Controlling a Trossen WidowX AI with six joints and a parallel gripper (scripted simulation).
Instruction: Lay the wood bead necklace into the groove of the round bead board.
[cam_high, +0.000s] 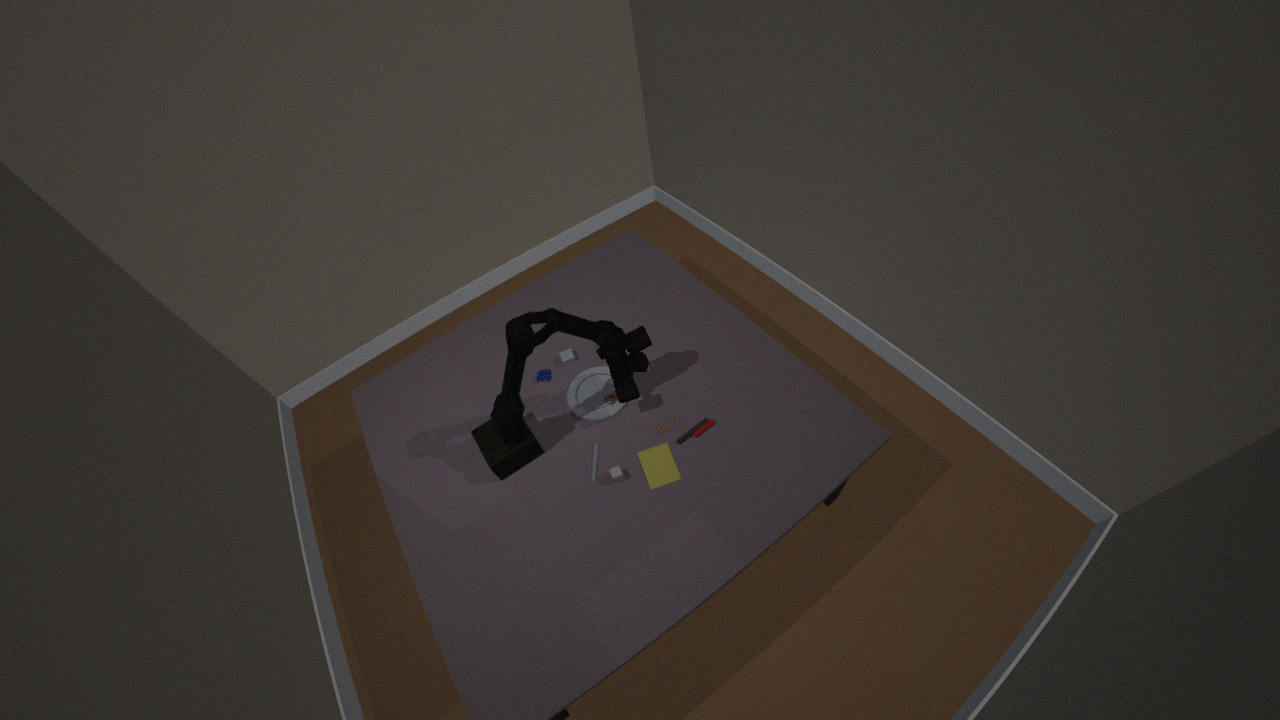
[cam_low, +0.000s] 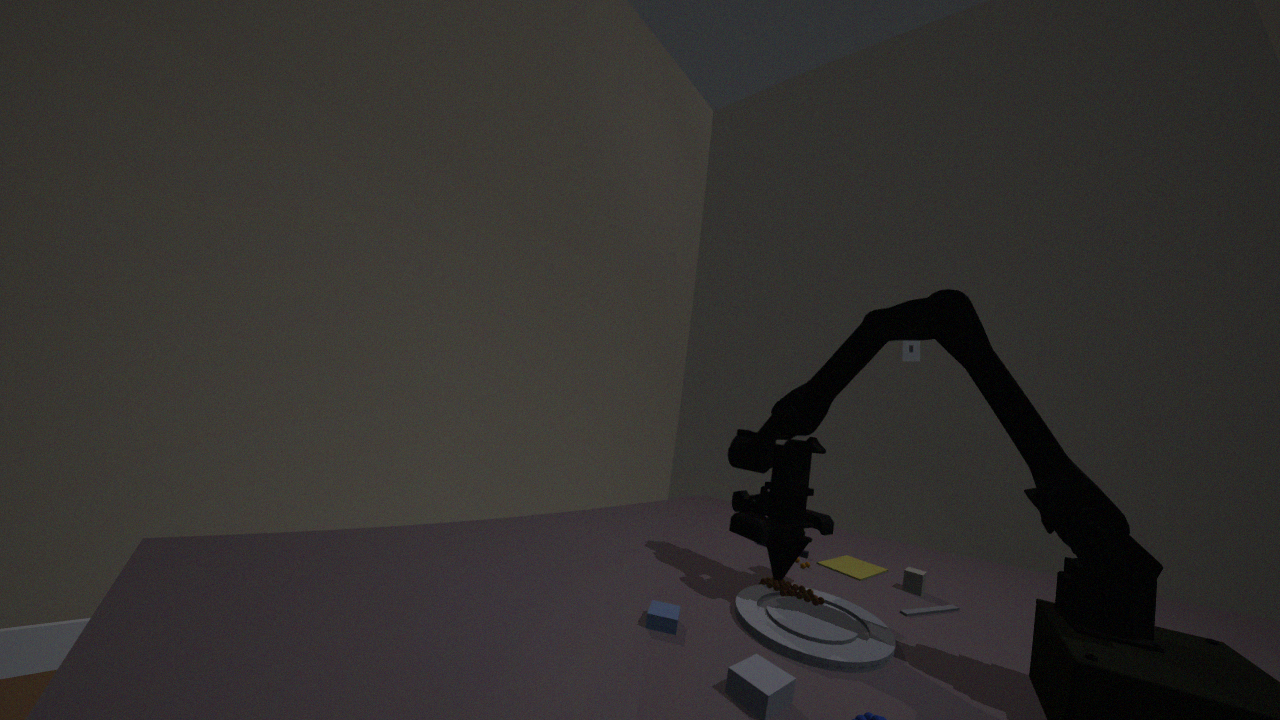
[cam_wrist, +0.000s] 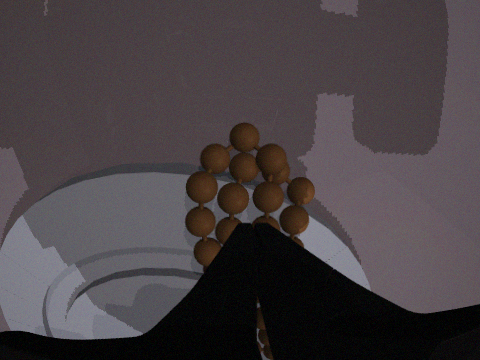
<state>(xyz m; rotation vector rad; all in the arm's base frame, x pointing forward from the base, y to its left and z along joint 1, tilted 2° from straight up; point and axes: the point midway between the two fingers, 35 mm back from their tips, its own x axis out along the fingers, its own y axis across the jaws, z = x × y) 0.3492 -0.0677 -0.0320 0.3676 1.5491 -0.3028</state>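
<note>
The round bead board lies 60 mm to the left of my gripper tip, 60 mm behind it and 10 mm below it. The rest, counted from my gripper tip: grey block: 250 mm to the left, 50 mm behind, 10 mm below; blue block: 200 mm to the left, 80 mm ahead, 10 mm below; thin stick: 220 mm behind, 120 mm to the right, 20 mm below.
</note>
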